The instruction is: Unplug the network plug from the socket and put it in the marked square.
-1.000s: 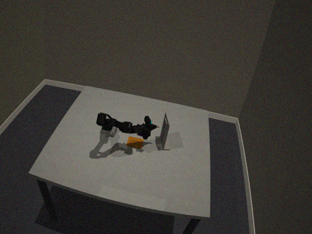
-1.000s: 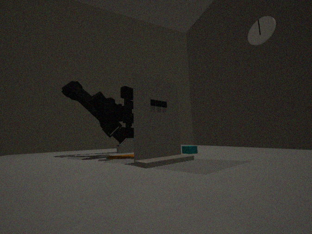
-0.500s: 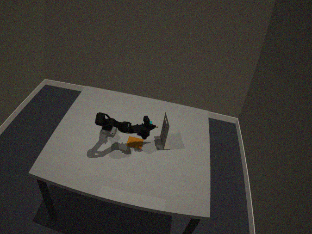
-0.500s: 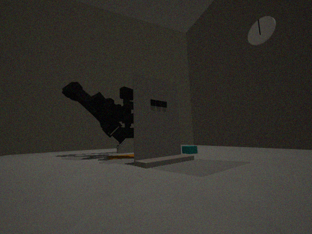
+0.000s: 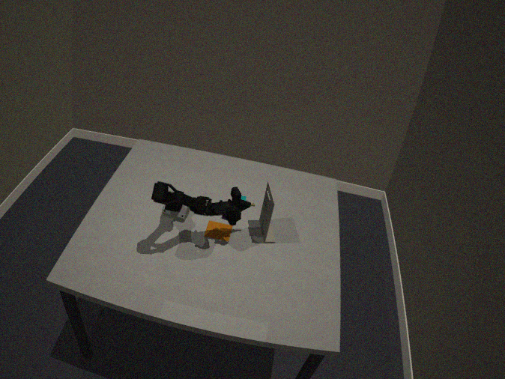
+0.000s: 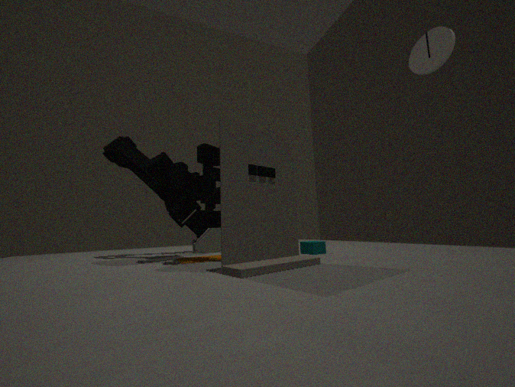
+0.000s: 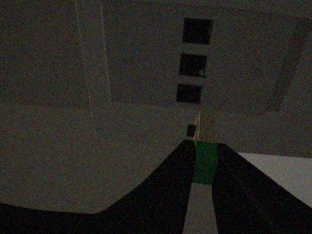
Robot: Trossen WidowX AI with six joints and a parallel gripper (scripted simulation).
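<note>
Now: the orange marked square 12 cm behind my gripper tip, 6 cm to the right of it and 16 cm below it. The rest, counted from my gripper tip: upright panel 8 cm ahead, 3 cm to the left, 6 cm below; then purple block 11 cm behind, 6 cm to the left, 15 cm below; then network plug right at my gripper tip.
</note>
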